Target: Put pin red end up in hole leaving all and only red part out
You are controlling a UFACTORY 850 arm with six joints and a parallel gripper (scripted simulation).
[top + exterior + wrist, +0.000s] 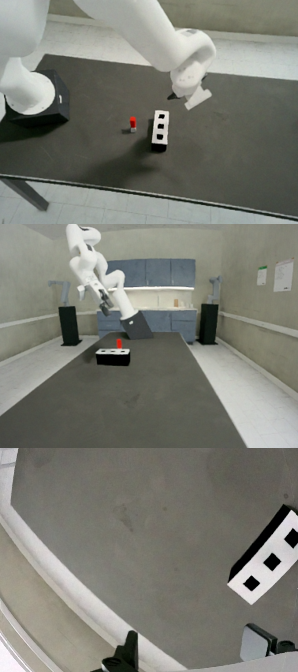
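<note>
Now: the pin 24 cm below my hand and 23 cm behind it. The rest, counted from my hand: block: 28 cm below, 9 cm behind, 2 cm to the right.
</note>
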